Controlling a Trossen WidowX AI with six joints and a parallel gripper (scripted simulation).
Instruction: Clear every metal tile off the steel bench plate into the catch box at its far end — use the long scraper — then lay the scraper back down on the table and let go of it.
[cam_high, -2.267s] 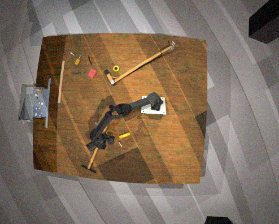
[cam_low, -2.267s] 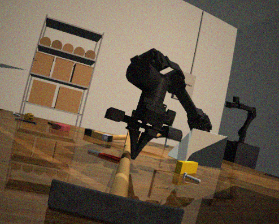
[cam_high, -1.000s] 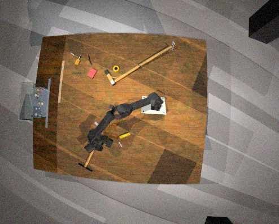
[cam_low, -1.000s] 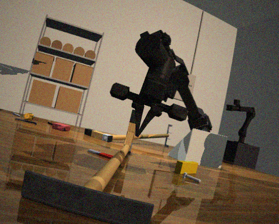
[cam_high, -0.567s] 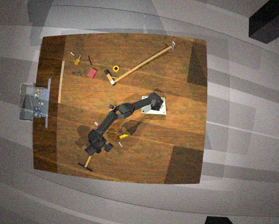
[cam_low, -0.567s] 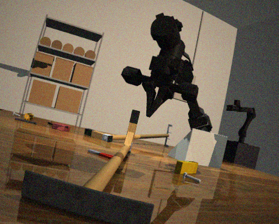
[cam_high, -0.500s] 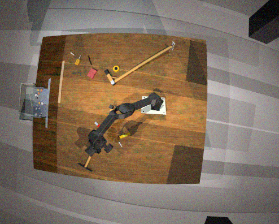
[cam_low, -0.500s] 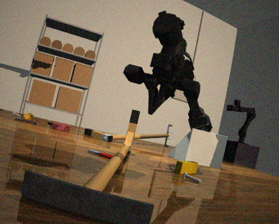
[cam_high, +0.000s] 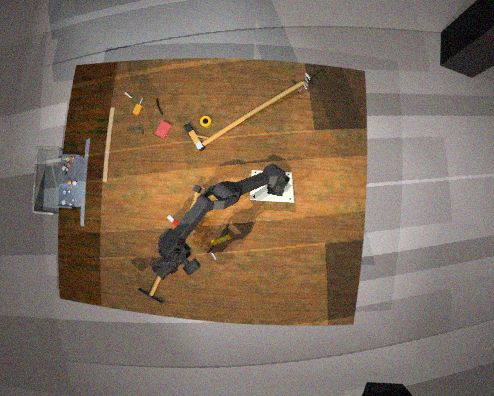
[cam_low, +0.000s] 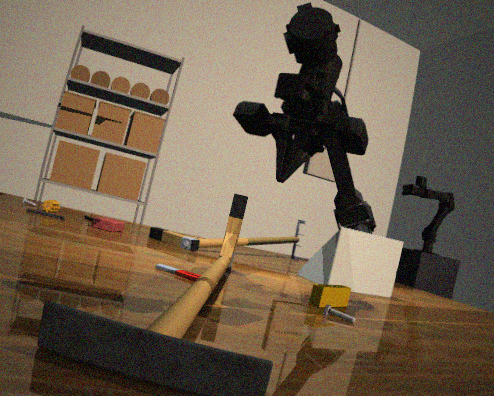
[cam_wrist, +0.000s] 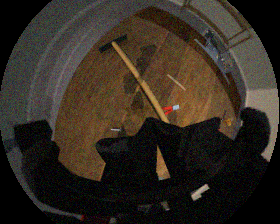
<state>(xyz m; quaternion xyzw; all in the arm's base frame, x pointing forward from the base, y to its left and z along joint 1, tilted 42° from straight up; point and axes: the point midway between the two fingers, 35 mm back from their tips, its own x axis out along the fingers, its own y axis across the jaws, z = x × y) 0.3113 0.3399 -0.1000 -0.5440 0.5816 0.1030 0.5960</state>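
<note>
Now: gripper tip 10 cm above the long scraper, 6 cm short of it and 1 cm to the right of it. From my gripper tip the other things lie so: red block (50 cm to the right, 24 cm ahead, 15 cm below); then yellow block (14 cm below, 14 cm behind, 7 cm to the right); then red-handled tool (16 cm below, 9 cm to the right, 9 cm ahead).
</note>
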